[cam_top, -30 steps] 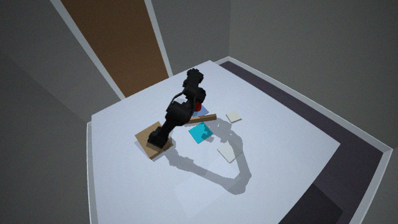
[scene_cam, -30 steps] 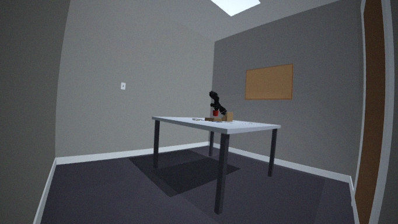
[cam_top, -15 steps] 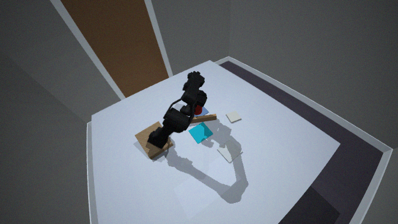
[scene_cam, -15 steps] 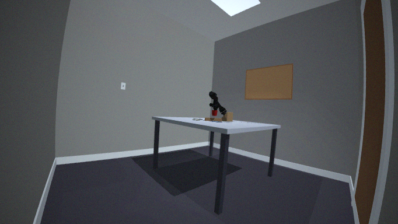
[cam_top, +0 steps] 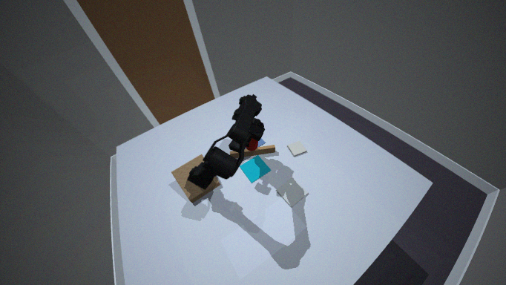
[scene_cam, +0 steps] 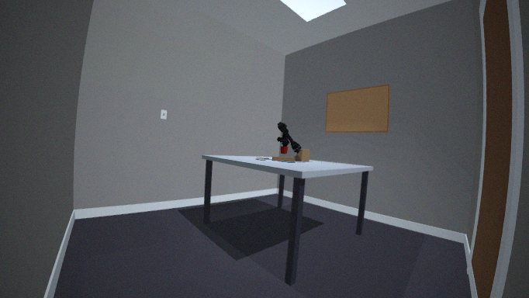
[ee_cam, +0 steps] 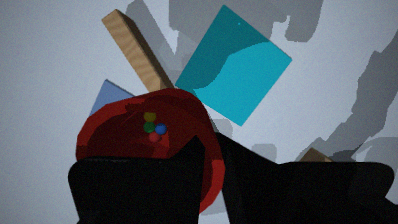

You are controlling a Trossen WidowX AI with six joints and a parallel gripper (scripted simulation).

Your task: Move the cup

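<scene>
Right now the teal pad is 20 mm behind my gripper tip, 60 mm to the right of it and 120 mm below it. From my gripper tip the other things lie so: red cup: 30 mm ahead, 10 mm to the left; blue pad: 80 mm ahead, 100 mm to the left, 120 mm below.
</scene>
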